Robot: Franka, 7 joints.
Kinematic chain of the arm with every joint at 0, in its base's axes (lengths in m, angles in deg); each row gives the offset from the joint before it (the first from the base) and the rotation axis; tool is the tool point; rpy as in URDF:
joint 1: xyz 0 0 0.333 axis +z
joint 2: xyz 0 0 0 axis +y
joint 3: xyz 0 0 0.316 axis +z
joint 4: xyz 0.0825 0 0 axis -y
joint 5: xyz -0.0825 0 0.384 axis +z
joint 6: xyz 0 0 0 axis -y
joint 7: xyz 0.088 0 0 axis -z
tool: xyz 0 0 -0.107 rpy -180 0 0
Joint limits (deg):
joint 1: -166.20..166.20
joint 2: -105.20..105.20
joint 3: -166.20..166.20
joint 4: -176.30..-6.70
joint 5: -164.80..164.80
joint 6: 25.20..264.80
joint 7: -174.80..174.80
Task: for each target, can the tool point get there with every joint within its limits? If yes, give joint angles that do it. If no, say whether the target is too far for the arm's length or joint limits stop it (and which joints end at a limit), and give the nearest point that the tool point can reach.
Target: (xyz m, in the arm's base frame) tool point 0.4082 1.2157 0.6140
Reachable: no: too far | nearest point 0.2667 0.7944 0.5166 | short by 0.455 m
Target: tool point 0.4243 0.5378 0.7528
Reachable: yes | joints 40.37 47.11 17.35 -34.47 138.75 73.31 128.27
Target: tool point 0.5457 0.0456 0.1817
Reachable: yes | joints -31.81 45.82 24.41 -119.98 -72.09 213.04 134.90
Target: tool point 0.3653 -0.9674 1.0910
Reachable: no: too far | nearest point 0.2444 -0.6473 0.8402 | short by 0.424 m
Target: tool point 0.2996 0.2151 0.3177
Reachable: yes | joints 79.36 -25.73 -56.53 -157.52 -104.16 164.46 35.17
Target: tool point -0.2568 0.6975 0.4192
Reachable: yes | joints -119.22 -58.09 -110.16 -86.34 -43.69 154.75 -92.64
